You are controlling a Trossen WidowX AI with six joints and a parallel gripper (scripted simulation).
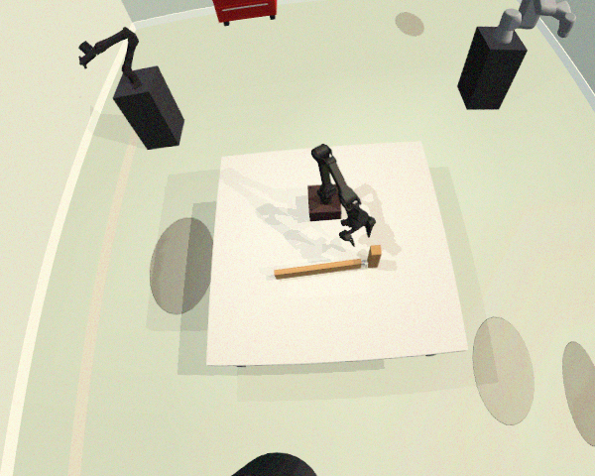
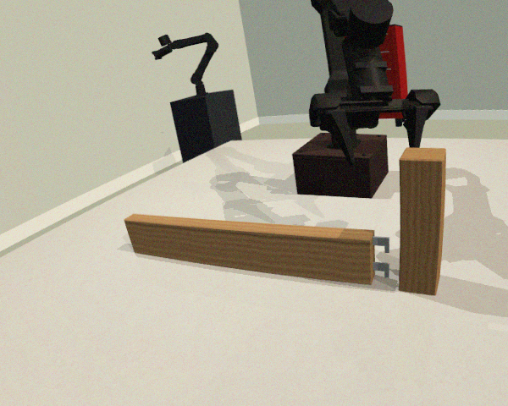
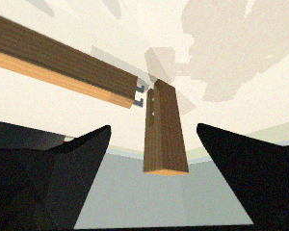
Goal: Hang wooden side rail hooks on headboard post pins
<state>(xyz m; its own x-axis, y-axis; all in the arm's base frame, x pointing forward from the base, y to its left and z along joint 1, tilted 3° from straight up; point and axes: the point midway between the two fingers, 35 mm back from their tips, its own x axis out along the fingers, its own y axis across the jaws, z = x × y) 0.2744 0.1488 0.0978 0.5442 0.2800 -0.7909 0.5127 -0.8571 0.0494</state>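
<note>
My gripper tip is 60 mm to the right of the headboard post, 60 mm short of it and 60 mm above it.
</note>
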